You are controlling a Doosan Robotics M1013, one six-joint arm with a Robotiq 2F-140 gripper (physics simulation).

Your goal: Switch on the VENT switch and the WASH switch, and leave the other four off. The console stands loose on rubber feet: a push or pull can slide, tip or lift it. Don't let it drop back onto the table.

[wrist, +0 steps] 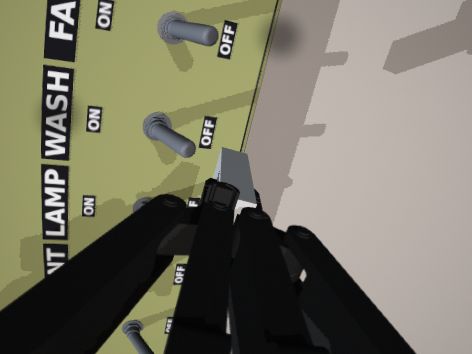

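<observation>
The green console panel fills the left of the wrist view. The WASH switch has its lever leaning toward its OFF label, between the FAN and LAMP rows. The VENT label shows in part at lower left; its switch lever is hidden behind the gripper arms. My gripper is shut and empty. Its tips are near the panel's right edge, just below and right of the WASH lever tip in the view, with a small gap showing between them; their height over the panel is hard to tell.
The FAN switch leans to OFF at the top. The LAMP switch is mostly hidden by the gripper. Another switch shows at the bottom left. A pale surface with shadows lies right of the console.
</observation>
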